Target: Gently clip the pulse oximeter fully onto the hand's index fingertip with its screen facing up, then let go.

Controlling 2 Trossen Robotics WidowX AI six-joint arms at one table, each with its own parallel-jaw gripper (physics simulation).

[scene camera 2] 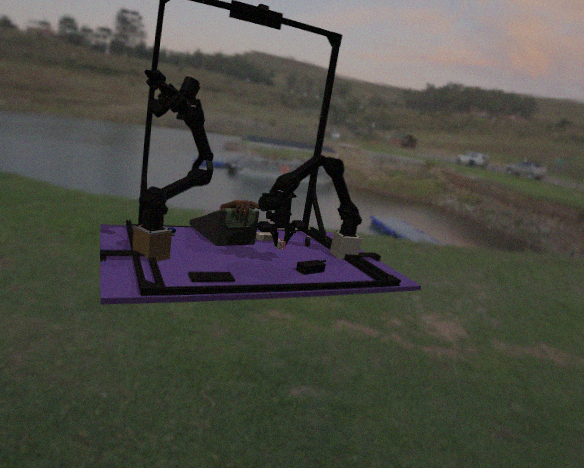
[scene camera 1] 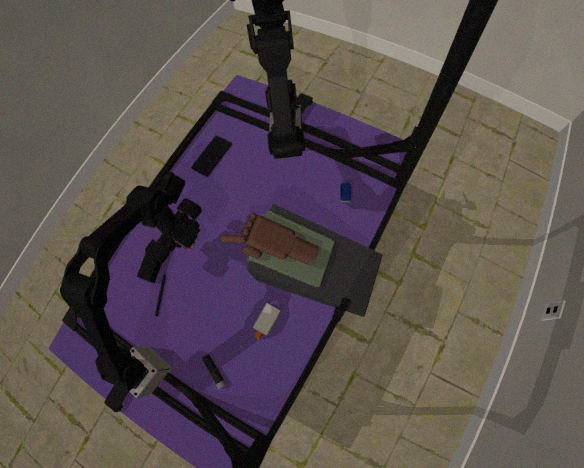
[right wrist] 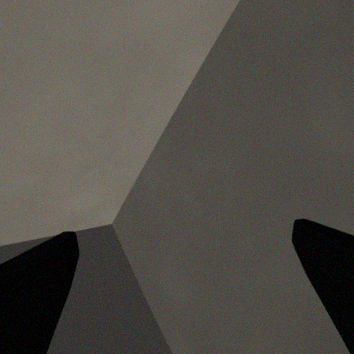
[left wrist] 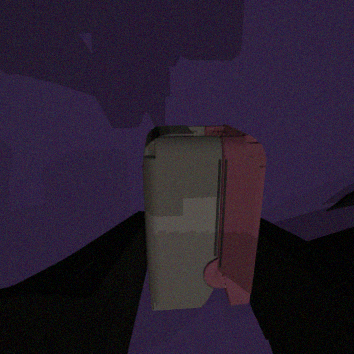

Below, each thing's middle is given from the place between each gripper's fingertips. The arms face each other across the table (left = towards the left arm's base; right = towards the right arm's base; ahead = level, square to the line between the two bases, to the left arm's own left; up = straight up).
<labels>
Now: left hand 10 mm below the pulse oximeter (left wrist: 202, 184) and 10 mm past it. Round my left hand: grey plate (scene camera 1: 352, 269) (380 mm behind, 120 mm to the right, 30 mm below); grey-green pad (scene camera 1: 313, 275) (310 mm behind, 110 mm to the right, 50 mm above).
The grey-green pad lies 510 mm below my right hand, 440 mm to the left of it and 290 mm behind it. The rest, counted from my right hand: grey plate: 590 mm below, 430 mm to the left, 360 mm behind; pulse oximeter: 550 mm to the left, 550 mm below, 10 mm ahead.
</labels>
